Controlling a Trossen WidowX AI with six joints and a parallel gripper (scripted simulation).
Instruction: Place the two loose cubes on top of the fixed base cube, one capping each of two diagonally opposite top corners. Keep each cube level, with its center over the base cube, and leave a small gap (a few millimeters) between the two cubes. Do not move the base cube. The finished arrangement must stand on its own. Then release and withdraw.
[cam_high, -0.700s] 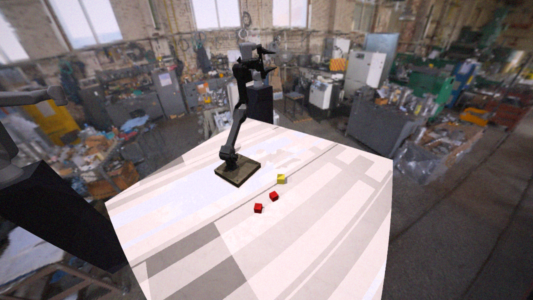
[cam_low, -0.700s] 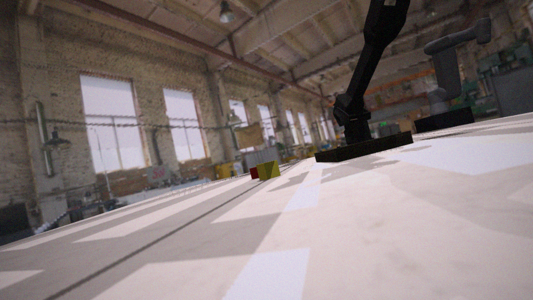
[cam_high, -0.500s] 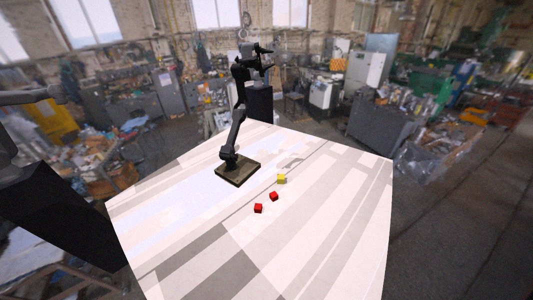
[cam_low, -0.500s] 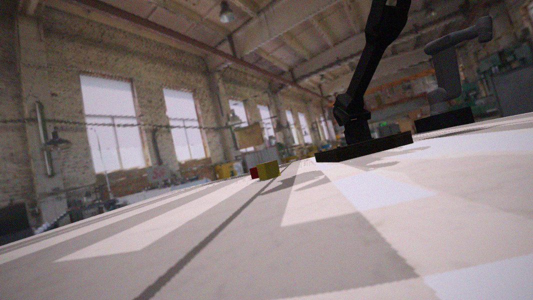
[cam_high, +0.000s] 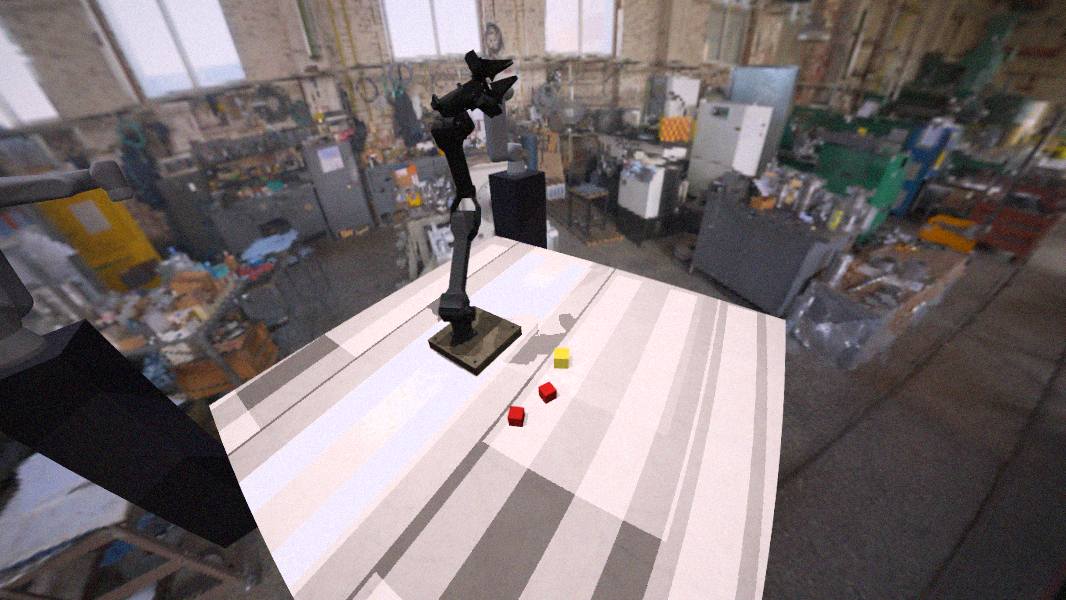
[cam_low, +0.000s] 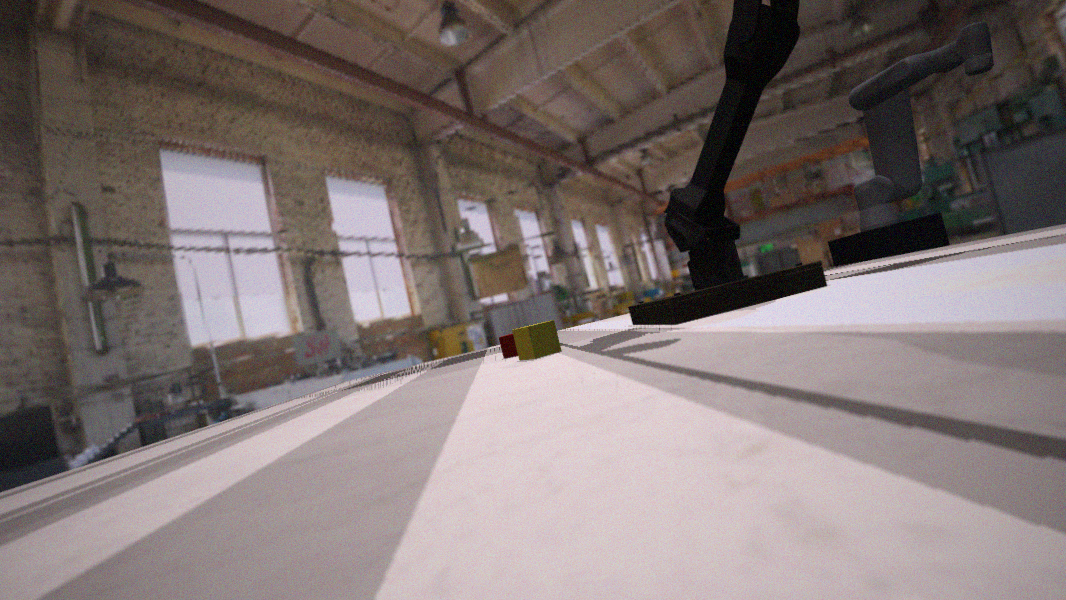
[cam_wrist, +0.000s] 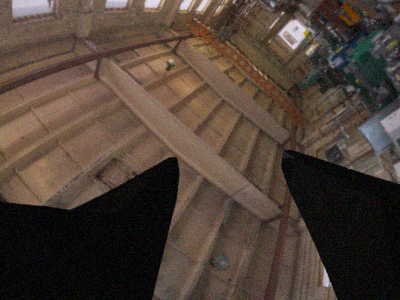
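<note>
Right now my gripper tip is 290 mm short of the yellow cube, 150 mm to the left of it and 680 mm above it.
</note>
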